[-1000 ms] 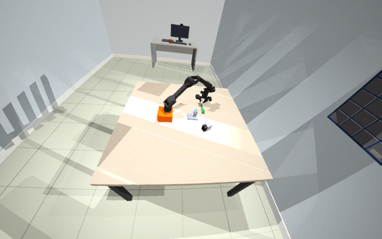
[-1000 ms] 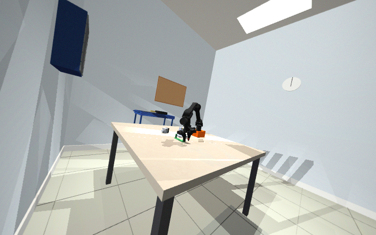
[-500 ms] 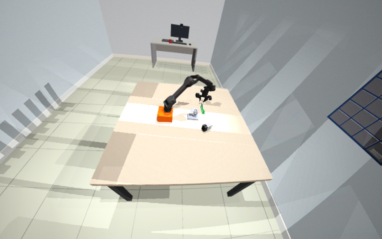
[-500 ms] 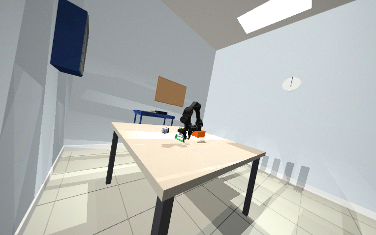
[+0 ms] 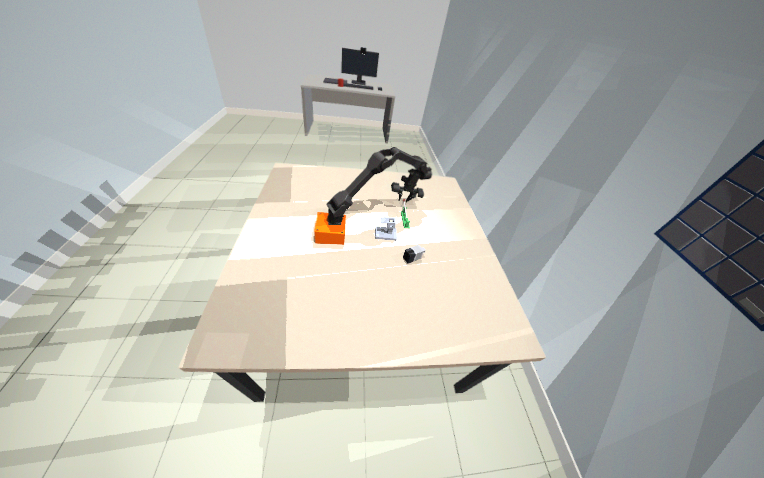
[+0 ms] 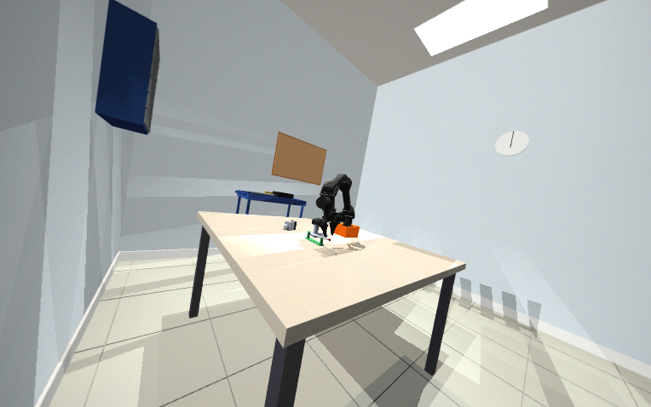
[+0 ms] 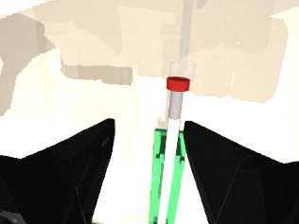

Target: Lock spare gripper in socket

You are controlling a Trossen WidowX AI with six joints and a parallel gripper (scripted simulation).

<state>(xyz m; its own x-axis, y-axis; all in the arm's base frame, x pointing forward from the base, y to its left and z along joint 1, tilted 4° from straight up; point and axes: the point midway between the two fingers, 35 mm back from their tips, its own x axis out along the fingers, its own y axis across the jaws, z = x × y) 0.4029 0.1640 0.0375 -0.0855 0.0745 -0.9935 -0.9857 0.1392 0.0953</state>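
Now: gripper tip 10 cm to the left of the green rest and 4 cm above it. Round my gripper tip: mount (13 cm behind, 20 cm to the right, 1 cm below); then spare gripper (3 cm behind, 37 cm to the right, 3 cm below).
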